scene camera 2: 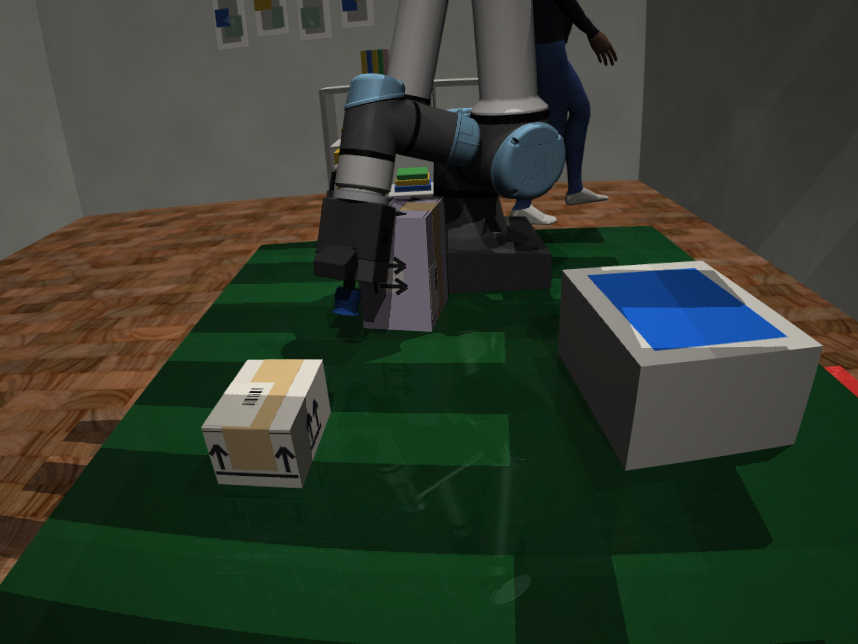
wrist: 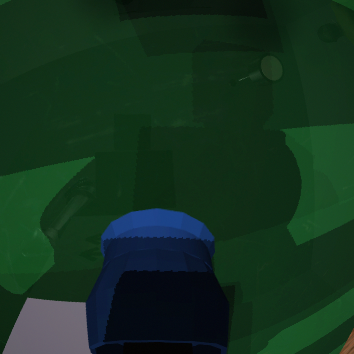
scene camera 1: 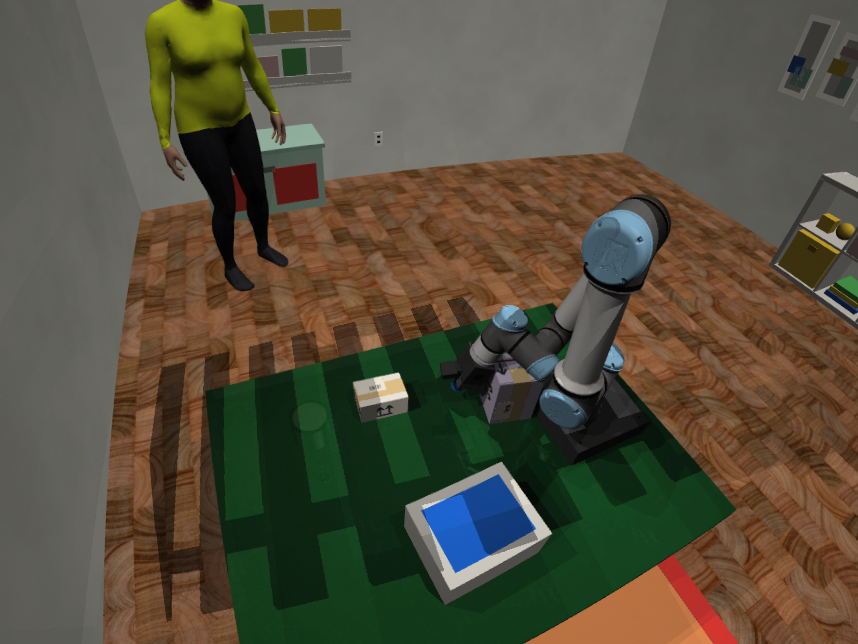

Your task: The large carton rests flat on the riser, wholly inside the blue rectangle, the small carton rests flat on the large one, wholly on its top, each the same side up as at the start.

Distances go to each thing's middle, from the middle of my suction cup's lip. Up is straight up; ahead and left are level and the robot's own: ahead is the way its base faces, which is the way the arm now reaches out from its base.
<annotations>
Now: the large carton [scene camera 2: 412,298] 140 mm behind my suction cup, 50 mm to the left of it and 10 mm above it. Also, from my suction cup: riser with blue rectangle [scene camera 2: 677,363]: 80 mm ahead, 410 mm to the left, 10 mm below; small carton [scene camera 2: 265,430]: 220 mm ahead, 20 mm to the right, 40 mm below.
</annotations>
